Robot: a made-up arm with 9 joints. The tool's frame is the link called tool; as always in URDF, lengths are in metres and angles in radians. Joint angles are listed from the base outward. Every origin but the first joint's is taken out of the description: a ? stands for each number. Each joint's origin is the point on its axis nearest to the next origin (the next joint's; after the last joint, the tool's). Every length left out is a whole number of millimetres.
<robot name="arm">
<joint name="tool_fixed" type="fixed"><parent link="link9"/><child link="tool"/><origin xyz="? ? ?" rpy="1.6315 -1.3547 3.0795"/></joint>
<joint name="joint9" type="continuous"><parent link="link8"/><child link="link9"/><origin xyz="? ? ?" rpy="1.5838 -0.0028 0.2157"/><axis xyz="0 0 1"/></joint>
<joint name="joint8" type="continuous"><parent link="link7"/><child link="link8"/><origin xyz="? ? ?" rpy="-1.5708 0.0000 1.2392"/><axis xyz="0 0 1"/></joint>
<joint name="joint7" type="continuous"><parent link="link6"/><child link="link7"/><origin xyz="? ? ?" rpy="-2.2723 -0.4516 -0.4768"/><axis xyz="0 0 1"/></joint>
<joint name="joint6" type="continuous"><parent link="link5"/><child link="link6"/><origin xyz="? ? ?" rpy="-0.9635 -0.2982 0.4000"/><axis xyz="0 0 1"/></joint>
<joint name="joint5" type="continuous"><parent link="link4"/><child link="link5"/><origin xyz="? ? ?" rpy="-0.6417 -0.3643 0.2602"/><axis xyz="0 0 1"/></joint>
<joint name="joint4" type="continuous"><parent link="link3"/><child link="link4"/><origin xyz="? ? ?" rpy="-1.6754 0.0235 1.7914"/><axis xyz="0 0 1"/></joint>
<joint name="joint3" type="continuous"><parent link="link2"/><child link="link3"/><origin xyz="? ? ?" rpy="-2.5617 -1.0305 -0.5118"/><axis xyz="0 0 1"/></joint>
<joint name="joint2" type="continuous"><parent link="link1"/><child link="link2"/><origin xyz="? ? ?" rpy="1.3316 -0.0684 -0.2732"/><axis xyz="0 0 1"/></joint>
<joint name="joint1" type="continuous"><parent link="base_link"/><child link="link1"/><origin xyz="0.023 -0.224 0.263" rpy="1.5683 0.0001 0.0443"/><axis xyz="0 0 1"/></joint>
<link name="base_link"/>
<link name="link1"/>
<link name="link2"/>
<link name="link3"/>
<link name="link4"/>
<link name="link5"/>
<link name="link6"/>
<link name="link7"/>
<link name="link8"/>
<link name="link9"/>
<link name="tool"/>
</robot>
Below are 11 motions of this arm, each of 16 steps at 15 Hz.
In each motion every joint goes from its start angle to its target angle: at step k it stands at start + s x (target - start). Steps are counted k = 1, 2, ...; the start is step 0. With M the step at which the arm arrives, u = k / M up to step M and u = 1 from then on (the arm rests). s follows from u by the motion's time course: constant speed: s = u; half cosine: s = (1 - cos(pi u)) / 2; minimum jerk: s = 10 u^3 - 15 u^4 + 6 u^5.
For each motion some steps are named. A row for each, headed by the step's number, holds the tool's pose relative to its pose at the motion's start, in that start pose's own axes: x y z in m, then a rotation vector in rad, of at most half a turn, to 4 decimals.
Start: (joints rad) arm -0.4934 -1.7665 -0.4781 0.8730 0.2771 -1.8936 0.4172 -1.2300 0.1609
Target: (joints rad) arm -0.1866 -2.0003 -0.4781 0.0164 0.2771 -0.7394 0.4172 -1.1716 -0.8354
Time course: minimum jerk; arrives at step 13
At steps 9, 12, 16:
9: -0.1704 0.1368 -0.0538 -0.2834 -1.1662 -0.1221
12: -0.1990 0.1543 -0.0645 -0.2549 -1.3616 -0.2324
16: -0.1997 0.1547 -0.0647 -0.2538 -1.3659 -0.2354

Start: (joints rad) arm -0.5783 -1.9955 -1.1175 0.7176 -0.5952 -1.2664 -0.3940 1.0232 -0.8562
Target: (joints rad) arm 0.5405 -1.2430 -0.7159 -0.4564 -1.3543 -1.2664 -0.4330 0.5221 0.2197
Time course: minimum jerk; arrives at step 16
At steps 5, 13, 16:
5: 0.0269 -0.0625 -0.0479 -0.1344 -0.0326 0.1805
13: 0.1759 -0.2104 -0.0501 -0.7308 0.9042 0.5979
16: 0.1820 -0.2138 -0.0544 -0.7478 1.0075 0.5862

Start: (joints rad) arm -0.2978 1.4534 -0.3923 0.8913 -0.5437 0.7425 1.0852 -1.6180 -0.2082
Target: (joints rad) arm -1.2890 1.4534 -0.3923 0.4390 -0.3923 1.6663 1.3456 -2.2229 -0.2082
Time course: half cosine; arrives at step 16
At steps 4, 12, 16:
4: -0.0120 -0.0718 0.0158 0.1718 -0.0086 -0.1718
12: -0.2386 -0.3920 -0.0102 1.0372 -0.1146 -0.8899
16: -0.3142 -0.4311 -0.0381 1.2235 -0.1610 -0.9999

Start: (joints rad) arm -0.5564 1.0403 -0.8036 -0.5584 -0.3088 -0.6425 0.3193 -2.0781 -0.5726
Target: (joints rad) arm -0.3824 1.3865 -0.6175 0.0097 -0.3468 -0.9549 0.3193 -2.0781 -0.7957
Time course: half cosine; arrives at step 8
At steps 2, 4, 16:
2: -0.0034 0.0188 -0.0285 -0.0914 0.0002 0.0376
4: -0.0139 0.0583 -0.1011 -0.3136 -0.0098 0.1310
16: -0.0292 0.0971 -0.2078 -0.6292 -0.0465 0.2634

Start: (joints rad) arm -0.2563 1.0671 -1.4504 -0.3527 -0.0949 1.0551 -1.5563 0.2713 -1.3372
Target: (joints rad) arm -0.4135 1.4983 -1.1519 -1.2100 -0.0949 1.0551 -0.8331 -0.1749 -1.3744
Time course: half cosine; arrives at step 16
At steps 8, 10, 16:
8: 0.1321 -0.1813 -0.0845 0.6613 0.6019 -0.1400
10: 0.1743 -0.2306 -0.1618 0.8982 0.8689 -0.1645
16: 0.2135 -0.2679 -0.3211 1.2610 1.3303 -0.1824

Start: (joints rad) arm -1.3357 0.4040 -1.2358 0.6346 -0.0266 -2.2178 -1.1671 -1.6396 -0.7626
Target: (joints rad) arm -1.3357 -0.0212 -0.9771 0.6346 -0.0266 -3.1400 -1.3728 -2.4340 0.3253
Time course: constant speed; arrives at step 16
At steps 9, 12, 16:
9: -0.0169 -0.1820 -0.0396 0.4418 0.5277 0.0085
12: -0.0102 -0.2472 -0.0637 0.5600 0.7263 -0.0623
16: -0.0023 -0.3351 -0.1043 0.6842 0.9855 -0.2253

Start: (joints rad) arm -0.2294 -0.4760 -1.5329 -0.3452 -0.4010 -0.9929 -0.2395 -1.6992 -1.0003
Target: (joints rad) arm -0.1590 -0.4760 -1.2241 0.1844 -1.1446 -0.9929 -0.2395 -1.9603 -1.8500
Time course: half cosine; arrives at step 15
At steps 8, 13, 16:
8: -0.2001 0.0036 -0.0986 -0.4473 -0.2262 0.2777
13: -0.3252 -0.0593 -0.1842 -0.7439 -0.4373 0.4561
16: -0.3366 -0.0688 -0.1933 -0.7738 -0.4618 0.4737

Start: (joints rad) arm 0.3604 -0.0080 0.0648 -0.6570 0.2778 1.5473 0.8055 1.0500 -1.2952
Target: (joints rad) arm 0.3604 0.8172 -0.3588 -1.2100 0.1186 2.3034 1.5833 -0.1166 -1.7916
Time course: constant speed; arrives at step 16
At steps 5, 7, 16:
5: 0.1089 0.1560 -0.1247 -0.6908 0.2656 -0.5440
7: 0.1502 0.1766 -0.1819 -0.9211 0.3532 -0.7910
16: 0.2501 0.1203 -0.3344 -1.4688 0.5169 -2.0693

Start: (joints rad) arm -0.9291 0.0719 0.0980 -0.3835 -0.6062 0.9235 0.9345 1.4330 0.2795
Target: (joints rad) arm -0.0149 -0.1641 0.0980 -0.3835 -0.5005 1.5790 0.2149 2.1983 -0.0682
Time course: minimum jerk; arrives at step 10
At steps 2, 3, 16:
2: 0.0030 0.0082 0.0208 -0.0214 0.1005 0.0372
3: 0.0089 0.0202 0.0572 -0.0534 0.2821 0.1156
16: 0.0784 0.0118 0.3021 0.0277 1.6155 1.0572

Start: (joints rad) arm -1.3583 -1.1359 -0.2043 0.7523 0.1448 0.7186 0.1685 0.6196 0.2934
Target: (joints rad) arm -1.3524 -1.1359 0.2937 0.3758 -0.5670 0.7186 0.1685 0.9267 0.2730
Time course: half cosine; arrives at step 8
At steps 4, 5, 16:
4: -0.0619 -0.0227 -0.0141 0.0579 -0.3628 0.5909
5: -0.0866 -0.0399 -0.0229 0.0774 -0.4897 0.8336
16: -0.1215 -0.0781 -0.0403 0.1134 -0.6839 1.2374

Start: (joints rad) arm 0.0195 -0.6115 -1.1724 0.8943 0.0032 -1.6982 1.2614 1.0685 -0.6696
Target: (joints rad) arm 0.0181 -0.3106 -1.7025 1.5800 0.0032 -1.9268 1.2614 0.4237 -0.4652
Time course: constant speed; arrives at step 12
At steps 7, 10, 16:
7: 0.0351 -0.0708 -0.1706 0.5720 -0.1008 -0.3340
10: 0.0566 -0.0820 -0.2661 0.8875 -0.0791 -0.4497
16: 0.0733 -0.0771 -0.3359 1.1135 -0.0399 -0.5142

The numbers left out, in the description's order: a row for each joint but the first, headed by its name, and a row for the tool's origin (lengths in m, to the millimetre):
tool: 0.125 0.133 0.000
joint9: -0.011 -0.020 0.000
joint8: -0.054 -0.003 0.000
joint7: 0.080 0.040 0.000
joint6: 0.121 0.084 0.000
joint5: -0.049 0.180 0.000
joint4: -0.296 -0.084 0.000
joint3: -0.087 0.188 0.000
joint2: -0.082 -0.257 0.000

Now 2 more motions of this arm.
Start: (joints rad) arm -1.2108 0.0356 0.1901 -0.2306 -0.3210 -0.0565 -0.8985 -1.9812 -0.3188
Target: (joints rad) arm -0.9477 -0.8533 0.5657 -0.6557 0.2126 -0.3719 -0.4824 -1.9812 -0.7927
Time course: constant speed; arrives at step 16
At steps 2, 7, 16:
2: 0.0185 -0.0252 0.0096 -0.1330 0.0324 0.1399
7: 0.0636 -0.0816 0.0425 -0.4947 0.0965 0.4800
16: 0.1453 -0.1662 0.1491 -1.2271 0.1883 1.0597

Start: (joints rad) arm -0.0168 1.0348 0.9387 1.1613 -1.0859 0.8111 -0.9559 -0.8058 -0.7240
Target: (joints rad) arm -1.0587 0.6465 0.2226 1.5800 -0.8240 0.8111 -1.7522 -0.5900 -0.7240
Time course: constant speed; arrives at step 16
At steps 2, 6, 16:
2: 0.0026 -0.0523 0.0851 -0.1042 0.0729 0.1181
6: 0.0397 -0.1807 0.2387 -0.2585 0.1527 0.4350
16: 0.3540 -0.6073 0.4397 -0.1137 -0.0845 1.3805

